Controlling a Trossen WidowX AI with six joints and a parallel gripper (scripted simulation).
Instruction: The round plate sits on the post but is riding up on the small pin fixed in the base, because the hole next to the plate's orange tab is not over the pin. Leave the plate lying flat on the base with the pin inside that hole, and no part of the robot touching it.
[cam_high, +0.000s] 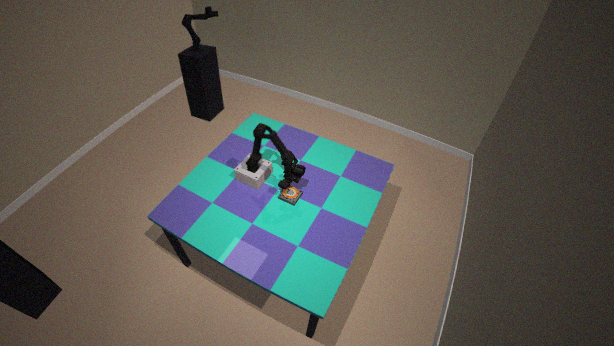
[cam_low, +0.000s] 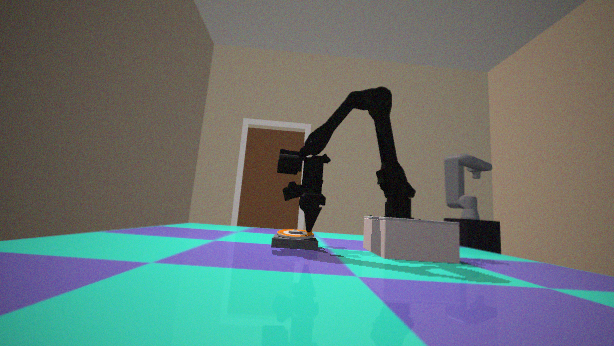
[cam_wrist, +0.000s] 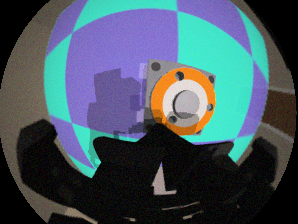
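The base lies 40 mm to the right of my gripper tip, 30 mm ahead of it and 20 mm below it.
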